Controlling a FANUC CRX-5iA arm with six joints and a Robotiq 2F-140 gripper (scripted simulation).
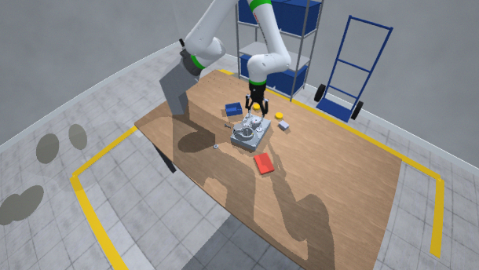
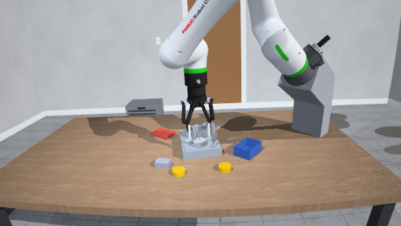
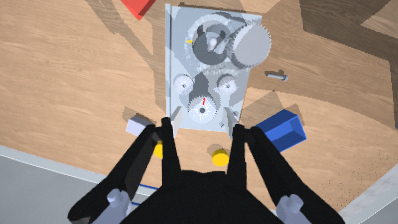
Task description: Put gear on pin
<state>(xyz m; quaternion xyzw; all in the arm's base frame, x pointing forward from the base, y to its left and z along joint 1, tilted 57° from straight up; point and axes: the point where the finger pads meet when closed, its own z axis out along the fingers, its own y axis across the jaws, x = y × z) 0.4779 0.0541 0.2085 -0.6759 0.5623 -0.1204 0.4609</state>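
The gear is 50 mm below my hand. From my hand the other things lie so: blue bin (210 mm behind, 90 mm below, 20 mm to the right); bolt (150 mm to the right, 130 mm behind, 100 mm below); grey block (140 mm to the left, 120 mm ahead, 90 mm below).
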